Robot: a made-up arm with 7 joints. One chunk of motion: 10 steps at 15 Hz.
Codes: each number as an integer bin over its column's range. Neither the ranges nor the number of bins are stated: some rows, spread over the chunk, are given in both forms.
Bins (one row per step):
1: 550 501 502 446 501 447 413
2: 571 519 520 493 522 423 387
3: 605 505 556 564 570 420 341
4: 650 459 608 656 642 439 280
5: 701 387 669 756 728 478 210
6: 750 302 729 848 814 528 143
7: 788 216 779 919 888 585 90
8: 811 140 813 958 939 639 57
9: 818 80 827 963 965 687 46
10: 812 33 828 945 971 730 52
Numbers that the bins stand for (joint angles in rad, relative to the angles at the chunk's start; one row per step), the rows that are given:
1: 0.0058 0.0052 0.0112 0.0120 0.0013 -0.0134 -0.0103
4: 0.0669 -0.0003 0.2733 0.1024 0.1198 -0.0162 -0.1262
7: 0.1512 -0.0319 0.6961 0.2156 0.3267 0.0350 -0.2916
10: 0.1658 -0.0557 0.8172 0.2268 0.3965 0.0858 -0.3247
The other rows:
2: 0.0187 0.0075 0.0557 0.0322 0.0189 -0.0218 -0.0330
3: 0.0394 0.0057 0.1447 0.0628 0.0593 -0.0229 -0.0730
5: 0.0980 -0.0096 0.4241 0.1454 0.1921 -0.0025 -0.1871
6: 0.1280 -0.0207 0.5724 0.1850 0.2644 0.0150 -0.2455
8: 0.1652 -0.0418 0.7801 0.2324 0.3695 0.0539 -0.3204
9: 0.1695 -0.0496 0.8147 0.2345 0.3914 0.0707 -0.3299

